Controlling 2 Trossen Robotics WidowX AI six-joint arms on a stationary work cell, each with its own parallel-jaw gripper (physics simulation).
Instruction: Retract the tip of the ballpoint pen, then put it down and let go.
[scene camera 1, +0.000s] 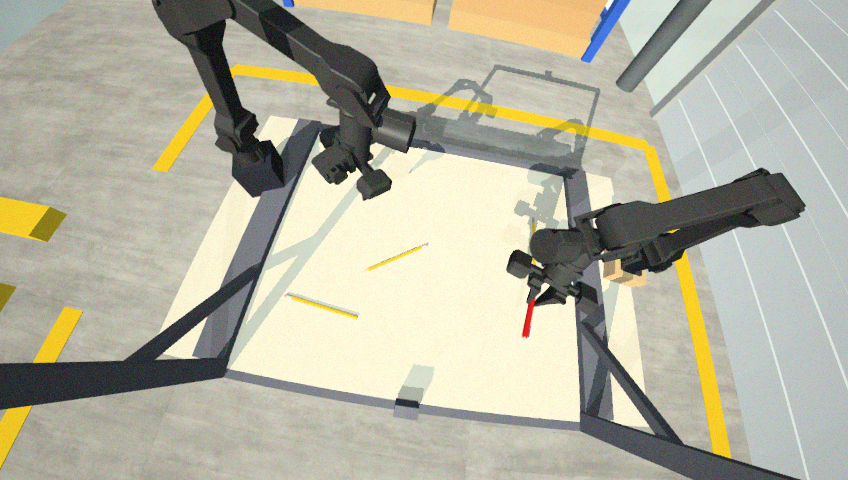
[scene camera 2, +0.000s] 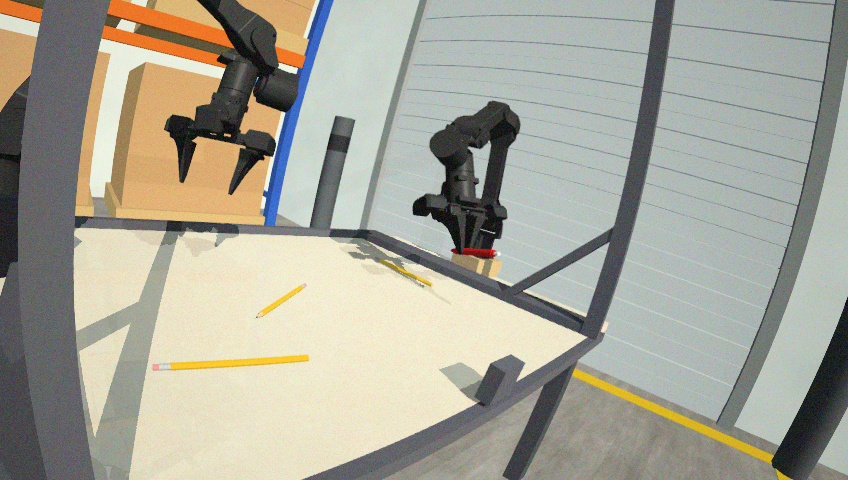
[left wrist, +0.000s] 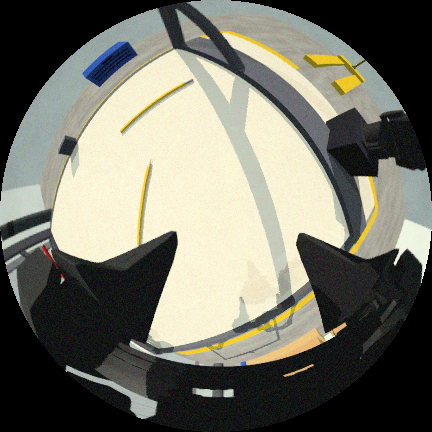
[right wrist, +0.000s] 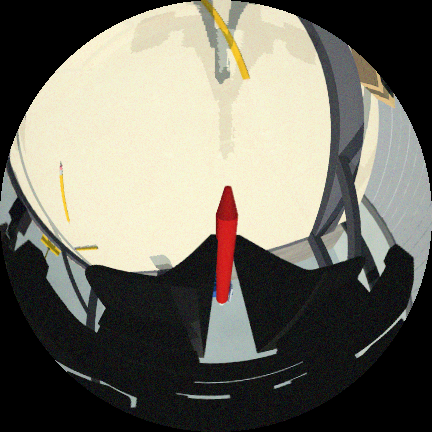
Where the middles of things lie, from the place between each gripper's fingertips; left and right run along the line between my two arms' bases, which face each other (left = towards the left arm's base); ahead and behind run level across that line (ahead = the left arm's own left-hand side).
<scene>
The red ballpoint pen (right wrist: 226, 215) lies 20 mm behind my right hand and 10 mm above it. Round my right hand: tan block (scene camera 1: 612, 271) 200 mm ahead, 320 mm to the right, 80 mm below; then grey block (scene camera 2: 501, 375) 270 mm behind, 210 mm to the left, 80 mm below.
Right now my left hand is 450 mm to the left of the red ballpoint pen, 180 mm past it and 30 mm above it. From my left hand the other things lie so: tan block: 770 mm to the right, 120 mm below, 40 mm ahead; grey block: 430 mm behind, 240 mm to the right, 120 mm below.
</scene>
